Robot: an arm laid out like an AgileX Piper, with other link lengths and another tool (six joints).
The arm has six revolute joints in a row. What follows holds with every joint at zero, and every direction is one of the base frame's. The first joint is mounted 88.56 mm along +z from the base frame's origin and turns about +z. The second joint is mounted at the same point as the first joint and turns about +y. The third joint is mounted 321.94 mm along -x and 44.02 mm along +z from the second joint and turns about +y. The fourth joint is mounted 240.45 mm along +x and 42.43 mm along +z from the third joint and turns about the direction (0.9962, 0, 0.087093). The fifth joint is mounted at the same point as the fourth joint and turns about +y. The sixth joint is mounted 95.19 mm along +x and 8.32 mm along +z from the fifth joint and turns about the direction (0.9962, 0, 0.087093). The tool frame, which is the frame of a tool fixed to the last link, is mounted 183.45 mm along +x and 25 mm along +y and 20.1 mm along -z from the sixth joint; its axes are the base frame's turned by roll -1.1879, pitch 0.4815 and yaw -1.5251 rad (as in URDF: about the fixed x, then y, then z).
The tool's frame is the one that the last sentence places.
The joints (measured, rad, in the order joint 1, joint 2, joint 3, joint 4, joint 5, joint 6), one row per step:
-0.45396 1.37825 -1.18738 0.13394 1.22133 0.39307
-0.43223 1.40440 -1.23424 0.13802 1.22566 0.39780
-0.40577 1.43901 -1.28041 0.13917 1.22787 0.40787
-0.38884 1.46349 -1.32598 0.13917 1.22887 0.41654
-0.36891 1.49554 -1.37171 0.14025 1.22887 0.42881
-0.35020 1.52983 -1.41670 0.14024 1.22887 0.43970
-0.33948 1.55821 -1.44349 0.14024 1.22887 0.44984
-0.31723 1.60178 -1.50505 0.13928 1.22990 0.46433
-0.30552 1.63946 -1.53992 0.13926 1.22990 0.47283
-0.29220 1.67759 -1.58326 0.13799 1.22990 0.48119
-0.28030 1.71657 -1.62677 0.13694 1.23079 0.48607
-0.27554 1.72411 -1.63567 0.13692 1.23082 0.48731
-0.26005 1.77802 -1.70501 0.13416 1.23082 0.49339
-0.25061 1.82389 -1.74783 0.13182 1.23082 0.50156
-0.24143 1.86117 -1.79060 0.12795 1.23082 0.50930
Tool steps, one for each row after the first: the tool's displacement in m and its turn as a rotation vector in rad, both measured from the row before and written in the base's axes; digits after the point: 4 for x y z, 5 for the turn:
0.0135 0.0016 0.0066 -0.00198 -0.01657 0.01740
0.0144 0.0026 0.0037 0.00022 -0.00892 0.01705
0.0133 0.0002 0.0062 -0.00511 -0.01843 0.00882
0.0145 0.0017 0.0039 -0.00011 -0.01295 0.00827
0.0142 0.0015 0.0026 -0.00015 -0.00984 0.00844
0.0092 0.0008 -0.0013 0.00395 0.00169 0.00117
0.0187 0.0021 0.0036 -0.00141 -0.01544 0.00880
0.0116 0.0010 -0.0030 0.00381 0.00290 0.00375
0.0135 0.0010 -0.0011 0.00017 -0.00437 0.00550
0.0132 0.0009 -0.0019 -0.00032 -0.00305 0.00746
0.0028 0.0012 -0.0002 0.00006 -0.00123 0.00361
0.0202 0.0006 -0.0006 -0.00455 -0.01395 0.00981
0.0133 0.0003 -0.0064 0.00149 0.00382 0.00181
0.0124 0.0002 -0.0032 -0.00226 -0.00412 0.00193

